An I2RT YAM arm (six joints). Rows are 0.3 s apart.
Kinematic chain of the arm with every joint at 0, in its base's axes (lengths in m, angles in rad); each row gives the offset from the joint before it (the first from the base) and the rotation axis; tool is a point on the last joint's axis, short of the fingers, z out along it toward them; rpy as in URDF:
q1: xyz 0 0 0.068 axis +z
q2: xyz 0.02 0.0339 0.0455 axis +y
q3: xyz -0.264 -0.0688 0 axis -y
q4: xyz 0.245 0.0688 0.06 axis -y
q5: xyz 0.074 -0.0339 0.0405 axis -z
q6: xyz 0.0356 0 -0.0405 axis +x
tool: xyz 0 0 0 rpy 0 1.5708 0
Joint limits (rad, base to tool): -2.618..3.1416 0..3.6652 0..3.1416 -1.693..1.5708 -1.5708..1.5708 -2.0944..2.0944
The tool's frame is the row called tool.
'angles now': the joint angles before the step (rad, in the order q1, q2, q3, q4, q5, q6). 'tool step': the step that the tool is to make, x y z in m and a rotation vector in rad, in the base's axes. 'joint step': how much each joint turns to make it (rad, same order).
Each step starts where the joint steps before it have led.
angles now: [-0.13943 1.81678 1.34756 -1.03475 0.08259 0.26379]
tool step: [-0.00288 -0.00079 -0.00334 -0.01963 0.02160 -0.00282]
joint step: [-0.00115 0.00037 -0.01298 -0.00534 0.02251 0.00038]
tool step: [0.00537 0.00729 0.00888 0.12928 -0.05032 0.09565]
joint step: [0.00880 -0.00570 0.02863 0.00077 -0.14038 -0.07781]
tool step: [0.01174 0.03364 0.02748 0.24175 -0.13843 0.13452]
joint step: [0.07435 -0.02556 0.06600 0.01983 -0.25942 -0.02520]
